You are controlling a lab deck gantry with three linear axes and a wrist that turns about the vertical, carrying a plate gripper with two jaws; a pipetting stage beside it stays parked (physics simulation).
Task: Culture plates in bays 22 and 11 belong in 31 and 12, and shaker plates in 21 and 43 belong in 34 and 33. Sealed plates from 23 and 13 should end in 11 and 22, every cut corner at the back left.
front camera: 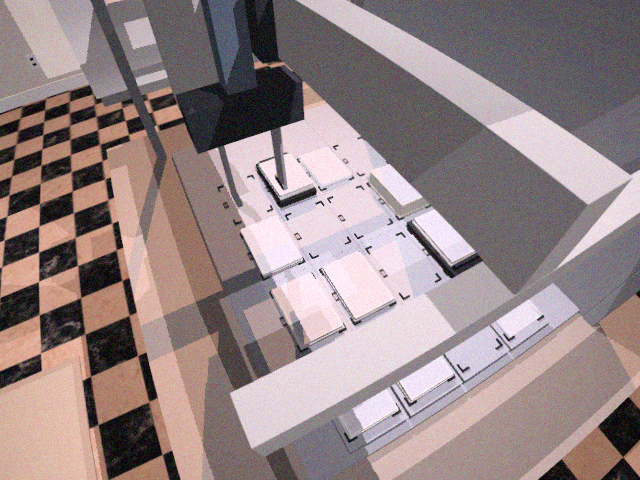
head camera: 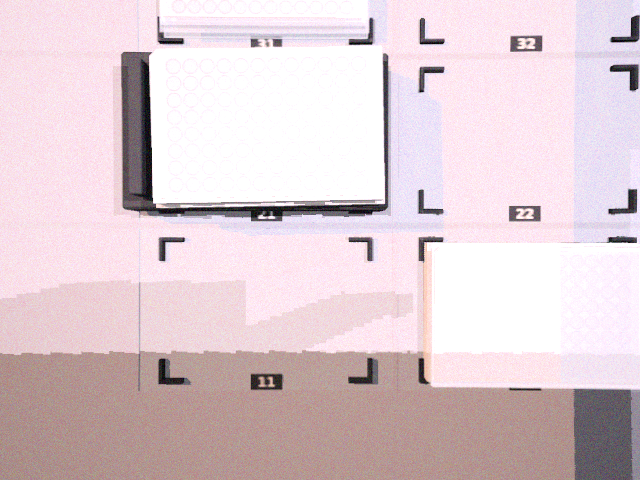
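Where they show: gripper, fingertip midpoint: point(front camera: 259, 191); robot's base at its link origin: point(front camera: 219, 188) point(head camera: 165, 377).
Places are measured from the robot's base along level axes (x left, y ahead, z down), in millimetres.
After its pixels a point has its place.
Observation:
My gripper point(front camera: 261, 195) @[x 43, y 228, z -160 mm] is open and empty, its jaws low over the left rear of the deck, one before the shaker plate. The shaker plate point(front camera: 295, 174) @[x 168, y 87, z -37 mm] point(head camera: 268, 124) @[x 149, y 70, z -37 mm] sits in the black-framed bay 21. Culture plates stand in bay 31 point(front camera: 325, 165) @[x 257, y 69, z -14 mm] point(head camera: 263, 7) @[x 225, y 64, z -14 mm] and bay 12 point(front camera: 271, 245) @[x 42, y 234, z -14 mm] point(head camera: 491, 304) @[x 49, y 200, z -14 mm]. Bay 11 point(head camera: 266, 310) @[x 42, y 64, z 0 mm] and bay 22 point(head camera: 516, 139) @[x 151, y 222, z 0 mm] hold no plate. Sealed plates stand in bay 13 point(front camera: 310, 304) @[x 52, y 391, z -14 mm] and bay 23 point(front camera: 356, 281) @[x 150, y 390, z -14 mm]. The other shaker plate point(front camera: 447, 235) @[x 358, y 398, z -37 mm] is in black-framed bay 43. Bay 33 point(front camera: 395, 258) @[x 252, y 374, z 0 mm] and bay 34 point(front camera: 478, 351) @[x 259, y 609, z -14 mm] are empty. The jaws do not show in the head view.
A taller plate stack point(front camera: 400, 188) @[x 350, y 246, z -42 mm] stands in bay 42. Flat plates point(front camera: 369, 413) @[x 43, y 603, z -29 mm] point(front camera: 426, 379) @[x 147, y 604, z -29 mm] point(front camera: 519, 320) @[x 359, y 605, z -22 mm] stand in the front row, partly behind a pale beam point(front camera: 351, 361) @[x -22, y 621, z -400 mm]. A dark wall panel point(front camera: 439, 134) runs along the right side.

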